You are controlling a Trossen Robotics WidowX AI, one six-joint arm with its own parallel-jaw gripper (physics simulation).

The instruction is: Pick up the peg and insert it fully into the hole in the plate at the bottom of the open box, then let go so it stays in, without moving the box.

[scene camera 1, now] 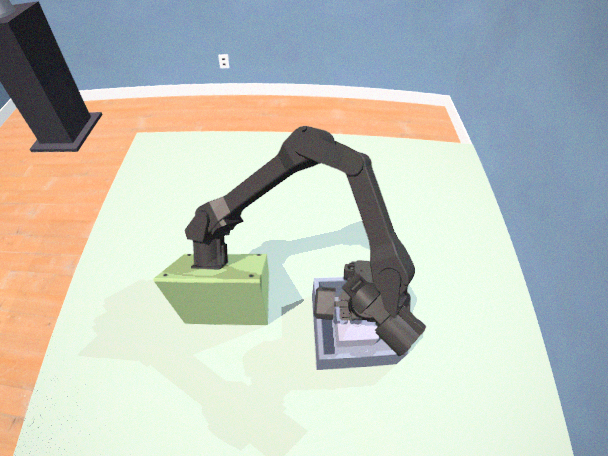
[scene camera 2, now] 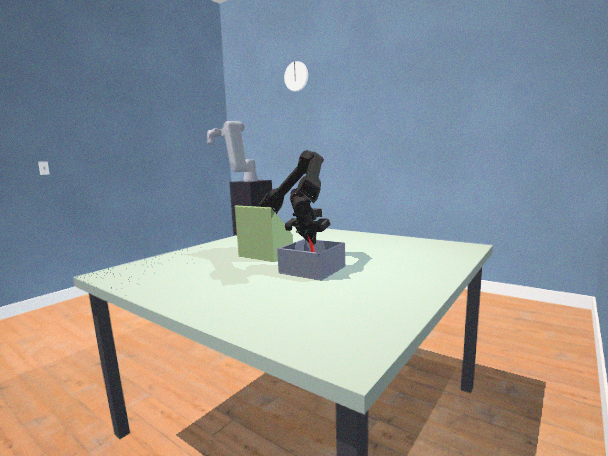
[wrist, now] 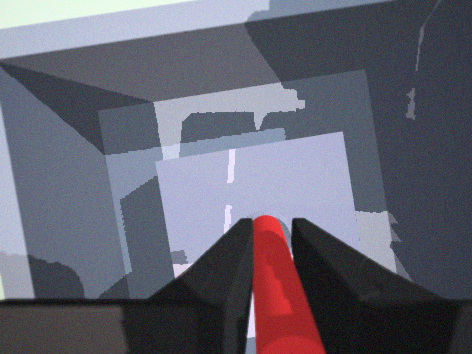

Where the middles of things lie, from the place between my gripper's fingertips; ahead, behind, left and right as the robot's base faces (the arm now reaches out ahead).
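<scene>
There is the grey-blue box [scene camera 1: 328,356], which I find 5 cm below my hand and 1 cm to the right of it.
</scene>
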